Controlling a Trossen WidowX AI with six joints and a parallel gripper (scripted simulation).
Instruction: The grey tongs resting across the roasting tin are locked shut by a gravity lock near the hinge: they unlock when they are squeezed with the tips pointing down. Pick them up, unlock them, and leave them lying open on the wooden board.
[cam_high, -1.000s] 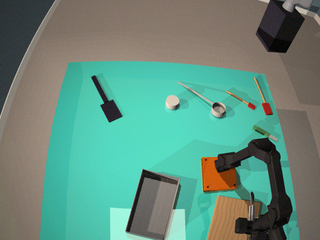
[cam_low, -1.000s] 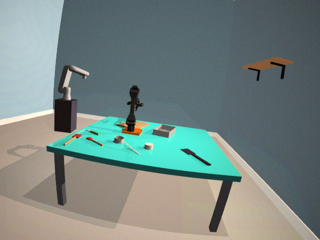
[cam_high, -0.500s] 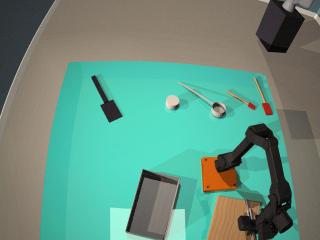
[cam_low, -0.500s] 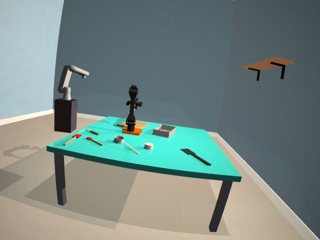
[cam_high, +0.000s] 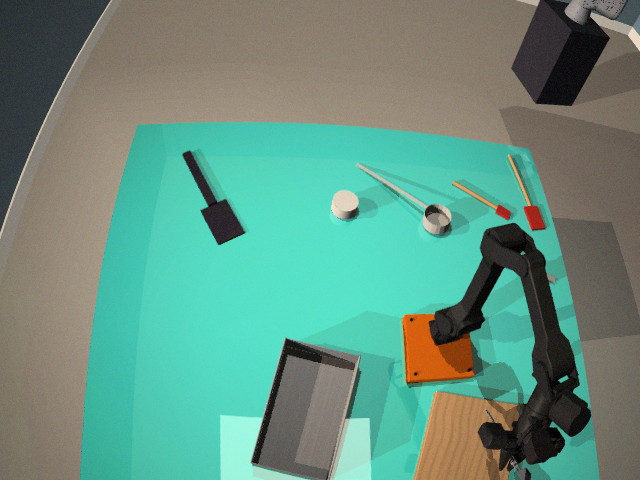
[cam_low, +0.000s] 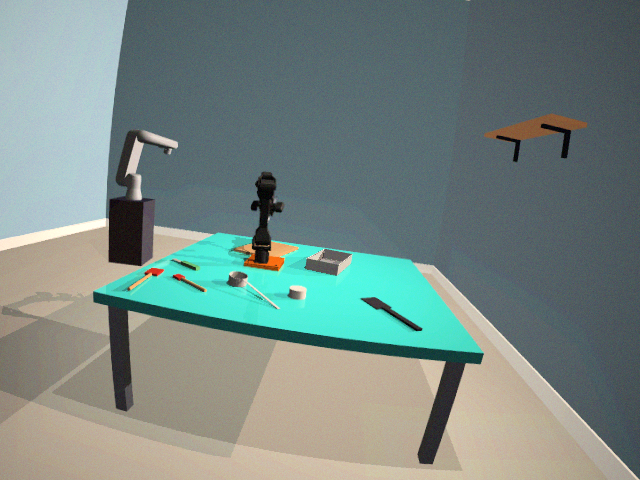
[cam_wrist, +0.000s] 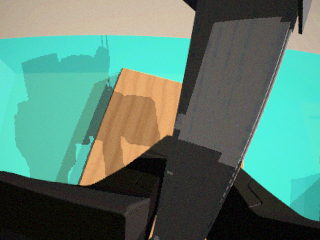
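The wooden board lies 30 mm to the right of my gripper tip and 190 mm below it. From my gripper tip the other things lie so: white cylinder (120 mm ahead, 770 mm to the right, 180 mm below); then green-handled tool (380 mm behind, 490 mm to the right, 190 mm below); then grey roasting tin (330 mm ahead, 260 mm to the right, 170 mm below).
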